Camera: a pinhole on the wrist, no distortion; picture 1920 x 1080 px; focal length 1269.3 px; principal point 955.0 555.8 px. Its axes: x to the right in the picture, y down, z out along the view. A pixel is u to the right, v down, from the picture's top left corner.
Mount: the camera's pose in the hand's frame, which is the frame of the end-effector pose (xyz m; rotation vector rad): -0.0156 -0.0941 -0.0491 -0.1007 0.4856 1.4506
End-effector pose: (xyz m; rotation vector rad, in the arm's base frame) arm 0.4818 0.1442 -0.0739 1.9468 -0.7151 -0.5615
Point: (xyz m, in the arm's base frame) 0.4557 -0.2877 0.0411
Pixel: 1627 112
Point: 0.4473 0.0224 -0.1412
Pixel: 1065 400
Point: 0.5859 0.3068 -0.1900
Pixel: behind the camera
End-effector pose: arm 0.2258 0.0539 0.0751 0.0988 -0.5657 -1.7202
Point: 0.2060 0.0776 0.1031
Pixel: 1480 861
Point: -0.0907 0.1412 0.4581
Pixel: 350 597
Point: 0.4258 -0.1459 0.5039
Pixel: 1839 244
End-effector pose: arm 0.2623 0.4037 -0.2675 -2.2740 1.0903 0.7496
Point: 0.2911 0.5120 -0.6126
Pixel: 790 228
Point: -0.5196 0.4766 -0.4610
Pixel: outside the picture
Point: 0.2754 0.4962 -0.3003
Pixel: 832 938
